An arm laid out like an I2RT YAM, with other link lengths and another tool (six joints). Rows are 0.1 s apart.
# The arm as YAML. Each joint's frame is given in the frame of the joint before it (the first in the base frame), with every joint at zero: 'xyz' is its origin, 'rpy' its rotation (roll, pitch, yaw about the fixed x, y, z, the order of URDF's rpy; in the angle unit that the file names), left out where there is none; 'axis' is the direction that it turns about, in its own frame. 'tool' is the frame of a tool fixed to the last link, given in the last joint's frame.
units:
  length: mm
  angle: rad
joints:
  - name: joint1
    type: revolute
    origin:
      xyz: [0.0, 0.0, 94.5]
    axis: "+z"
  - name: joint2
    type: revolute
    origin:
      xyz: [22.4, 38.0, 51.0]
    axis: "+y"
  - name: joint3
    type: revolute
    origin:
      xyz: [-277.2, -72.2, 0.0]
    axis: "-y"
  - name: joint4
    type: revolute
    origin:
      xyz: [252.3, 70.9, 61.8]
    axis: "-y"
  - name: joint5
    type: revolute
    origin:
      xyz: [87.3, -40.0, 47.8]
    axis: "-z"
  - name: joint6
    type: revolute
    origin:
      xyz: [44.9, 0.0, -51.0]
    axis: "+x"
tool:
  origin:
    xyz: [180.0, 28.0, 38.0]
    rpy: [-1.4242, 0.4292, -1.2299]
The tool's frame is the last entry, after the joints.
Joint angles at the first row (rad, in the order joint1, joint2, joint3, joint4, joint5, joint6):
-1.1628 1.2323 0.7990 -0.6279 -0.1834 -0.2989
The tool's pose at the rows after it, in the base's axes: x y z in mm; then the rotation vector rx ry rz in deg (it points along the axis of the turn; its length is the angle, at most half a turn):
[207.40, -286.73, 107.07, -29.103, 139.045, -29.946]
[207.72, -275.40, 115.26, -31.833, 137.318, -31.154]
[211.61, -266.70, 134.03, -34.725, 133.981, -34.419]
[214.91, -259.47, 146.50, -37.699, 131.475, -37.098]
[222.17, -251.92, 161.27, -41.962, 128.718, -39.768]
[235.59, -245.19, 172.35, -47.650, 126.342, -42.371]
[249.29, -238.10, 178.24, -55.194, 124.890, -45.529]
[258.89, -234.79, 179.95, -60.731, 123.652, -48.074]
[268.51, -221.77, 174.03, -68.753, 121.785, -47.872]
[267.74, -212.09, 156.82, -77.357, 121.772, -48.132]
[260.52, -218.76, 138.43, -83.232, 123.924, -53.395]
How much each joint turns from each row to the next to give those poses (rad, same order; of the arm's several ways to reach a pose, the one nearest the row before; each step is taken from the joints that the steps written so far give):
0.0000 -0.0431 -0.0305 -0.0003 -0.0040 -0.0264
0.0000 -0.0637 -0.0242 -0.0146 -0.0188 -0.0298
0.0010 -0.0826 -0.0173 -0.0051 -0.0291 -0.0233
0.0057 -0.0613 -0.0169 0.0032 -0.0167 -0.0241
0.0224 -0.0496 -0.0016 0.0025 -0.0090 -0.0287
0.0602 -0.0242 0.0023 0.0238 0.0245 -0.0238
0.0868 -0.0159 -0.0015 0.0308 0.0672 -0.0392
0.0577 -0.0042 -0.0096 0.0374 0.0488 -0.0369
0.0576 0.0026 -0.0083 0.0097 0.0241 -0.0697
0.0508 -0.0093 -0.0366 0.0129 0.0570 -0.0855
0.0532 -0.0281 -0.0843 0.0843 0.1258 -0.0563

